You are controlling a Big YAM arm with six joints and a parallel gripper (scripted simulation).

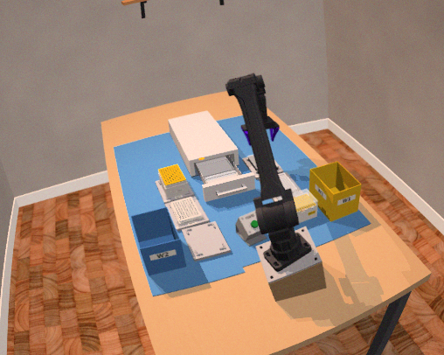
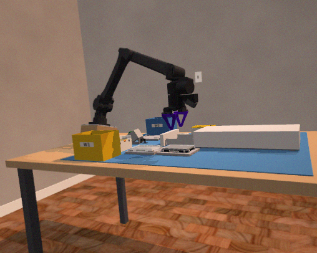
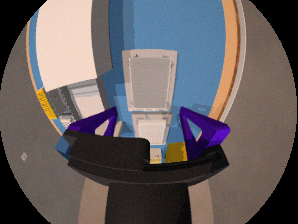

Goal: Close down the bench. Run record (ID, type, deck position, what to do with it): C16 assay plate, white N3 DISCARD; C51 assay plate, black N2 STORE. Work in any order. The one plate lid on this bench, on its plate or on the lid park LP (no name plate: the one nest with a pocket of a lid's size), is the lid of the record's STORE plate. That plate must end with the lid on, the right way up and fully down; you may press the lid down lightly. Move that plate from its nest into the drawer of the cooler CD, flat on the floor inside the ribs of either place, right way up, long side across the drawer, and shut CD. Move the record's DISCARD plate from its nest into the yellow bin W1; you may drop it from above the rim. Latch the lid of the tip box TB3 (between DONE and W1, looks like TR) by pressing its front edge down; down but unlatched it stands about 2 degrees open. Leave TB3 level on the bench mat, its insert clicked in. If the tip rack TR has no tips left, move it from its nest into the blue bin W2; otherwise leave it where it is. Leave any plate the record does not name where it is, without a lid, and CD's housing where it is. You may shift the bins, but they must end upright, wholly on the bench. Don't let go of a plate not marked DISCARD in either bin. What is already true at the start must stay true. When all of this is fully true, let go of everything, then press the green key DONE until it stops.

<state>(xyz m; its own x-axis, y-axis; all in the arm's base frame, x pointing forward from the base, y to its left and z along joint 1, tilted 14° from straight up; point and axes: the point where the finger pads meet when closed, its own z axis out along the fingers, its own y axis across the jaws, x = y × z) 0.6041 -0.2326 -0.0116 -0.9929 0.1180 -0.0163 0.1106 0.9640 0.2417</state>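
The plate lid is 10 cm below my hand. Round my hand: cooler CD (18 cm to the left, 13 cm ahead, 9 cm below); cooler drawer (19 cm to the left, 10 cm below); black plate (10 cm below).
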